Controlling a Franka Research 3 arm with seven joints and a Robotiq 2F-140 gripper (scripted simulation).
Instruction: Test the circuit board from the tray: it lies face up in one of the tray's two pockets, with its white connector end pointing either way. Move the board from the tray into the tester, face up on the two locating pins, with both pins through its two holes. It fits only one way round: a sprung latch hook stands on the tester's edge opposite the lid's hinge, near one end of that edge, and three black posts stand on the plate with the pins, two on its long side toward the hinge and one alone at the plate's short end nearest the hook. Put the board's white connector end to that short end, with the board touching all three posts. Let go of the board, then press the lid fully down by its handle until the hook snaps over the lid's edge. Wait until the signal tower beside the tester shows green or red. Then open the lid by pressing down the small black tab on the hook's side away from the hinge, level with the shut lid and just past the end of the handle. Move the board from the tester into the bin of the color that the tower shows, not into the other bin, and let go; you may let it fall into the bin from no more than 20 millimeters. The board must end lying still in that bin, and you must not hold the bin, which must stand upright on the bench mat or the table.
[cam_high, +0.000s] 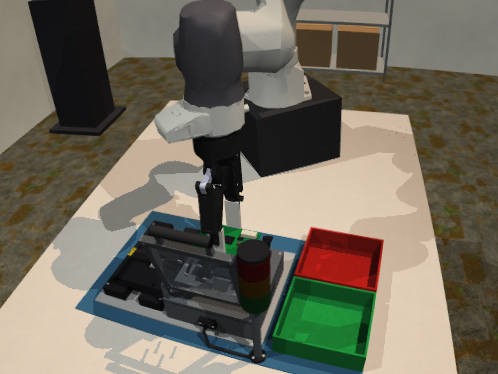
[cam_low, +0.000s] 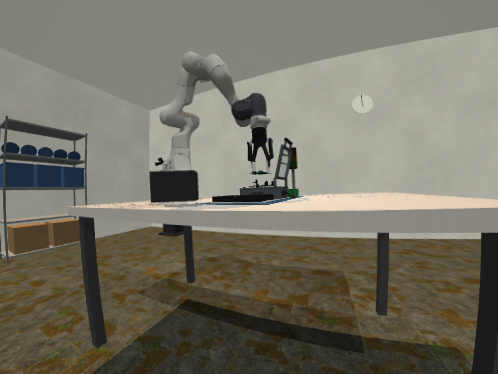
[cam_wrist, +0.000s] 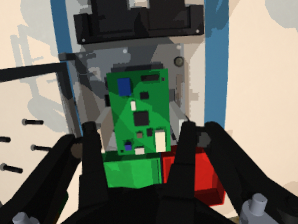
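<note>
The green circuit board is 20 mm below my hand. From my hand the other things lie so: green bin (190 mm to the left, 140 mm below, 70 mm ahead); tester plate (80 mm below, 10 mm to the left, 10 mm ahead); clear lid (120 mm ahead, 30 mm above, 10 mm to the right).
</note>
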